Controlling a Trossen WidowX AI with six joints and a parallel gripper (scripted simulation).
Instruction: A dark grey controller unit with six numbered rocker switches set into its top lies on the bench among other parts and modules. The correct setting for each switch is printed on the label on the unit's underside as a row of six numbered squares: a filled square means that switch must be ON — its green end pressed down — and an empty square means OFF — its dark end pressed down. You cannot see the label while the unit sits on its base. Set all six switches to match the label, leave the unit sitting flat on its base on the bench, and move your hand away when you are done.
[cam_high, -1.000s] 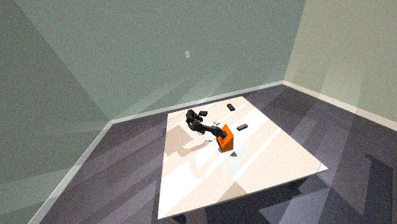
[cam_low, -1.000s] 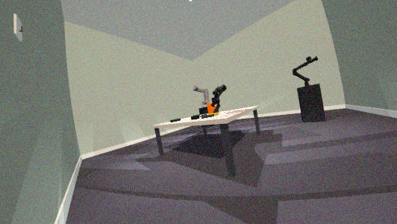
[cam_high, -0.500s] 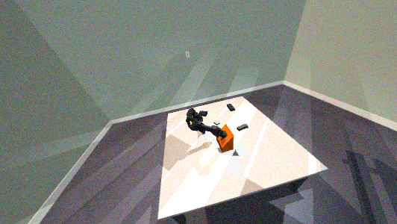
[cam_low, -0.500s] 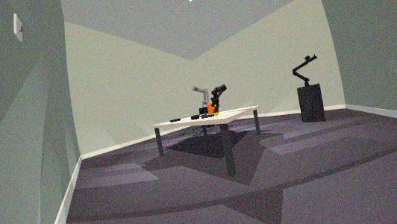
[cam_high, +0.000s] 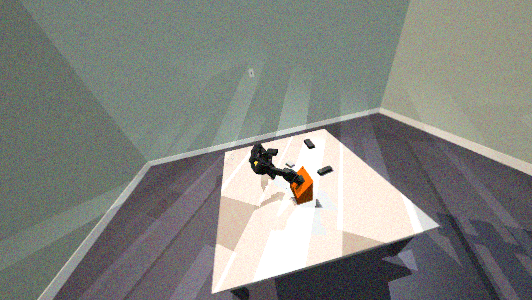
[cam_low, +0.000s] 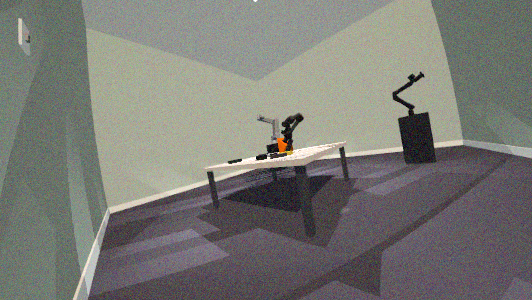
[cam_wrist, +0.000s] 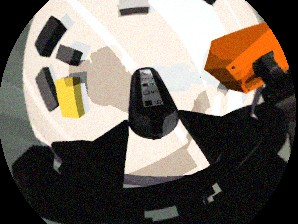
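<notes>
My gripper tip is now 24 cm to the left of the grey box, 14 cm short of it and 11 cm above it. From my gripper tip the other things lie so: yellow block 23 cm ahead, 11 cm below, 7 cm to the left.
</notes>
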